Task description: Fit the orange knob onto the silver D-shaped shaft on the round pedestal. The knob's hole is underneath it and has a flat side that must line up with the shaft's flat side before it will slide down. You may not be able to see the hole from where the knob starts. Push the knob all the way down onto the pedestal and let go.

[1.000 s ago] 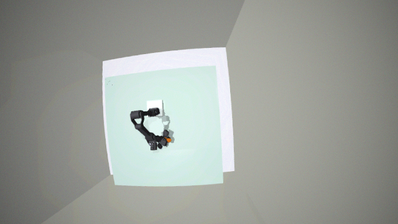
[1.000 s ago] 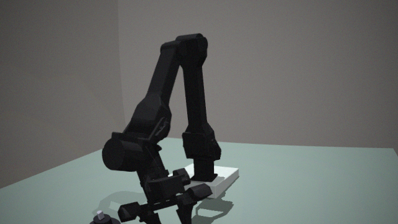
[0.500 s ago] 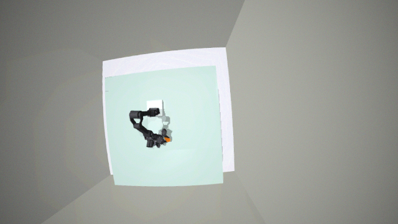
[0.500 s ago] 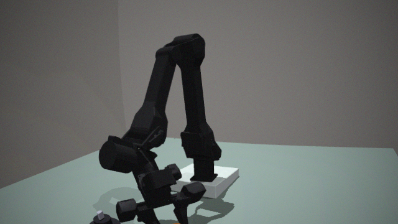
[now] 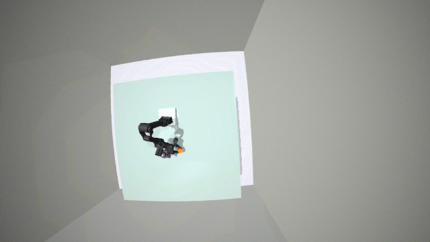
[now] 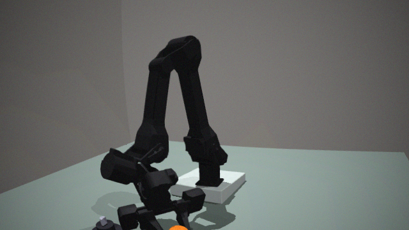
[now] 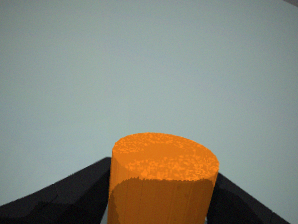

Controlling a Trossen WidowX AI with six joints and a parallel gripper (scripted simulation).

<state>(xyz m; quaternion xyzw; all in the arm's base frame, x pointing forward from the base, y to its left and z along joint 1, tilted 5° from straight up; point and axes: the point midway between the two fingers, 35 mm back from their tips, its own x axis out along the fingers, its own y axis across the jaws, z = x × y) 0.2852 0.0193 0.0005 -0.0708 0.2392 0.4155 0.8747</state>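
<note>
The orange knob lies 1 cm to the right of my gripper tip and 1 cm behind it. Also, from my gripper tip: dark round pedestal: 19 cm to the right, 1 cm below.
</note>
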